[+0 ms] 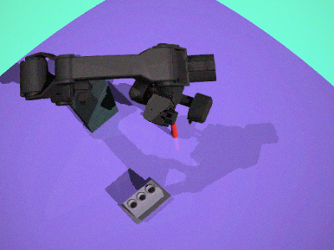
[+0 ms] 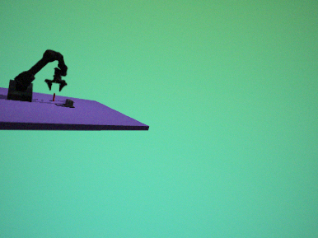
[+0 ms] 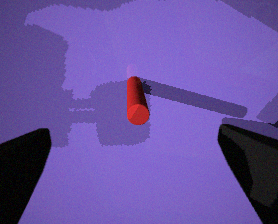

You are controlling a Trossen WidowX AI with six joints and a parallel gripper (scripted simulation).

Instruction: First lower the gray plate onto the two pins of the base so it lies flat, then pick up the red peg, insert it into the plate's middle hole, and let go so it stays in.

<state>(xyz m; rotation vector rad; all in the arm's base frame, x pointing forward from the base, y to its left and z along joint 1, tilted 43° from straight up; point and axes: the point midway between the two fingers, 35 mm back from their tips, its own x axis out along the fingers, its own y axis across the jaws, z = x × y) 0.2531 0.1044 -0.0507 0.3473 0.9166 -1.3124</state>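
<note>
My gripper tip is now 6 cm above the red peg. Also, from my gripper tip: base 19 cm to the right, 9 cm below, 8 cm ahead; gray plate 19 cm to the right, 9 cm ahead, 5 cm below.
</note>
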